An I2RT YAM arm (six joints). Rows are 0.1 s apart.
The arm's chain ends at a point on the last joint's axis. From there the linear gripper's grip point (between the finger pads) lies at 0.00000 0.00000 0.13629 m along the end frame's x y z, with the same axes.
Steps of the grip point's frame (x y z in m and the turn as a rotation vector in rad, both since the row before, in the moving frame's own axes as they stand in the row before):
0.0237, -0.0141, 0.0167, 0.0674, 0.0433, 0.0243
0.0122, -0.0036, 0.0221, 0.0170, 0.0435, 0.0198
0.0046, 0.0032, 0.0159, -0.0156, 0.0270, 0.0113
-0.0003, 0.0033, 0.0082, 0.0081, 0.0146, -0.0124
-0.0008, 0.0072, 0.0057, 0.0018, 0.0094, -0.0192
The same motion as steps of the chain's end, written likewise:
0.0177, -0.0050, 0.0171, 0.0674, 0.0433, 0.0243
0.0063, -0.0013, 0.0222, 0.0170, 0.0435, 0.0198
0.0009, 0.0011, 0.0160, -0.0156, 0.0270, 0.0113
-0.0023, 0.0044, 0.0082, 0.0081, 0.0146, -0.0124
-0.0021, 0.0075, 0.0057, 0.0018, 0.0094, -0.0192

